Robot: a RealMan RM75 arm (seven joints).
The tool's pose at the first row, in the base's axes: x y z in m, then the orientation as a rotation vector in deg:
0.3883 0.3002 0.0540 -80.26 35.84 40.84
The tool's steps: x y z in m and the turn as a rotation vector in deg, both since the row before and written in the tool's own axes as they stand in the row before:
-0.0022 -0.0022 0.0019 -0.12 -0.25 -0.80
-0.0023 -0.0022 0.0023 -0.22 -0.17 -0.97
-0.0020 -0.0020 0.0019 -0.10 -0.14 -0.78
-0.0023 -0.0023 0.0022 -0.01 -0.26 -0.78
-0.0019 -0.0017 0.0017 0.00 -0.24 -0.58
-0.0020 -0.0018 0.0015 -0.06 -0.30 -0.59
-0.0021 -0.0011 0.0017 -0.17 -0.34 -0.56
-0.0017 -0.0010 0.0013 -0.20 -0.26 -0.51
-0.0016 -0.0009 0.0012 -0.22 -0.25 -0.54
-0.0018 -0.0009 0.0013 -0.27 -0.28 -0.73
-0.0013 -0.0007 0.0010 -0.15 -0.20 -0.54
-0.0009 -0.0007 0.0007 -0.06 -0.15 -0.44
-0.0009 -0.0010 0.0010 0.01 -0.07 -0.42
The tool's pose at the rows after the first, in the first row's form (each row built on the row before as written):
0.3885 0.3019 0.0572 -80.44 35.02 40.42
0.3886 0.3039 0.0606 -80.78 34.11 39.85
0.3887 0.3056 0.0636 -80.98 33.39 39.36
0.3887 0.3075 0.0670 -81.04 32.61 38.92
0.3885 0.3090 0.0697 -81.06 31.99 38.62
0.3883 0.3103 0.0725 -81.11 31.30 38.37
0.3875 0.3118 0.0749 -81.24 30.57 38.21
0.3869 0.3129 0.0769 -81.42 29.93 38.05
0.3863 0.3139 0.0788 -81.62 29.27 37.86
0.3855 0.3150 0.0808 -81.89 28.44 37.56
0.3850 0.3158 0.0823 -82.04 27.84 37.31
0.3848 0.3164 0.0835 -82.11 27.38 37.08
0.3847 0.3173 0.0849 -82.14 27.02 36.79

